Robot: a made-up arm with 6 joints. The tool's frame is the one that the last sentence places.
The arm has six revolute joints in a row. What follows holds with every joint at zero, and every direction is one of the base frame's. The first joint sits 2 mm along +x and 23 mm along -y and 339 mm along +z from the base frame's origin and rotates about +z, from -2.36 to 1.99 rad. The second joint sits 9 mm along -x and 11 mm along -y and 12 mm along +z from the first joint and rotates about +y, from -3.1 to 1.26 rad. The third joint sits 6 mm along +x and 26 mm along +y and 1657 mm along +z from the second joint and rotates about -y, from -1.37 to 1.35 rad. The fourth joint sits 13 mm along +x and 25 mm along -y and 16 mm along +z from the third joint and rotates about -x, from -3.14 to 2.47 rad. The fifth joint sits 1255 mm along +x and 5 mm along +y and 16 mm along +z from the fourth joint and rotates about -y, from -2.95 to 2.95 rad. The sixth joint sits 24 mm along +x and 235 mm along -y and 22 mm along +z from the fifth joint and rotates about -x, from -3.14 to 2.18 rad. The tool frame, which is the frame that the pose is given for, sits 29 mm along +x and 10 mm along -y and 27 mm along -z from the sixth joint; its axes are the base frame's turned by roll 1.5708, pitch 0 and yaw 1.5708 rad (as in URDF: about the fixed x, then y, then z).
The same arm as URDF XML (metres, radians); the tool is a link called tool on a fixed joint. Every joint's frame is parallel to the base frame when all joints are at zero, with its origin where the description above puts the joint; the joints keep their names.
<robot name="arm">
  <joint name="joint 1" type="revolute">
    <parent link="base"/>
    <child link="link1"/>
    <origin xyz="0.002 -0.023 0.339" rpy="0 0 0"/>
    <axis xyz="0 0 1"/>
    <limit lower="-2.36" upper="1.99"/>
  </joint>
  <joint name="joint 2" type="revolute">
    <parent link="link1"/>
    <child link="link2"/>
    <origin xyz="-0.009 -0.011 0.012" rpy="0 0 0"/>
    <axis xyz="0 1 0"/>
    <limit lower="-3.1" upper="1.26"/>
  </joint>
  <joint name="joint 3" type="revolute">
    <parent link="link2"/>
    <child link="link3"/>
    <origin xyz="0.006 0.026 1.657" rpy="0 0 0"/>
    <axis xyz="0 -1 0"/>
    <limit lower="-1.37" upper="1.35"/>
  </joint>
  <joint name="joint 4" type="revolute">
    <parent link="link3"/>
    <child link="link4"/>
    <origin xyz="0.013 -0.025 0.016" rpy="0 0 0"/>
    <axis xyz="-1 0 0"/>
    <limit lower="-3.14" upper="2.47"/>
  </joint>
  <joint name="joint 5" type="revolute">
    <parent link="link4"/>
    <child link="link5"/>
    <origin xyz="1.255 0.005 0.016" rpy="0 0 0"/>
    <axis xyz="0 -1 0"/>
    <limit lower="-2.95" upper="2.95"/>
  </joint>
  <joint name="joint 6" type="revolute">
    <parent link="link5"/>
    <child link="link6"/>
    <origin xyz="0.024 -0.235 0.022" rpy="0 0 0"/>
    <axis xyz="-1 0 0"/>
    <limit lower="-3.14" upper="2.18"/>
  </joint>
  <joint name="tool_joint" type="fixed">
    <parent link="link6"/>
    <child link="tool"/>
    <origin xyz="0.029 -0.01 -0.027" rpy="1.5708 0 1.5708"/>
  </joint>
  <link name="base"/>
  <link name="link1"/>
  <link name="link2"/>
  <link name="link3"/>
  <link name="link4"/>
  <link name="link5"/>
  <link name="link6"/>
  <link name="tool"/>
</robot>

